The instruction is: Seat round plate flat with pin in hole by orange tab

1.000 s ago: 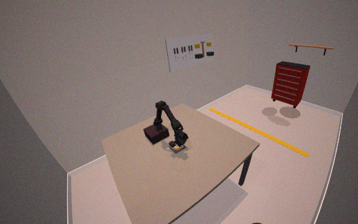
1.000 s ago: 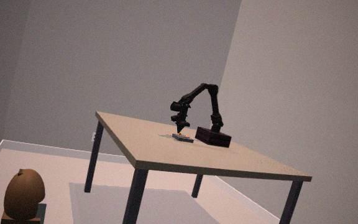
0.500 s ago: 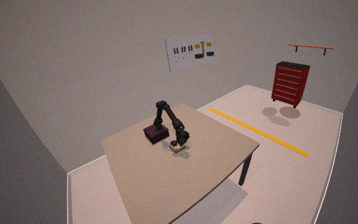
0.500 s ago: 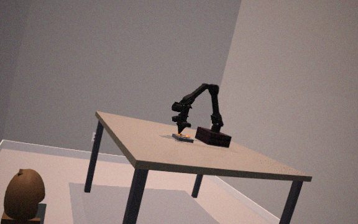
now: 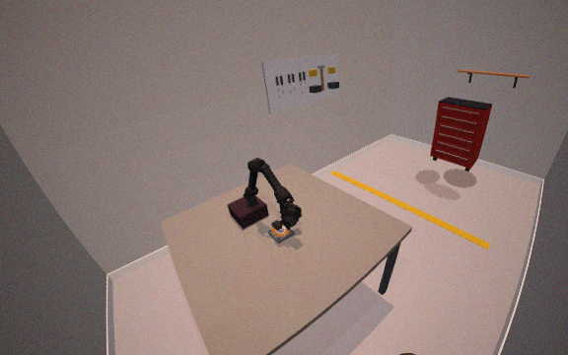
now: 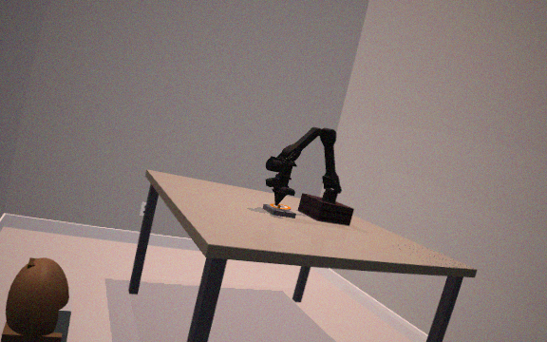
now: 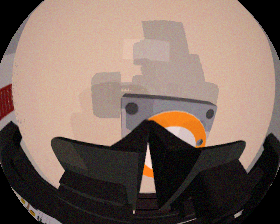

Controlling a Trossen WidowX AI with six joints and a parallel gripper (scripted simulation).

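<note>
My gripper tip is now 40 mm to the left of the square grey base, 40 mm past it and 20 mm above it.
</note>
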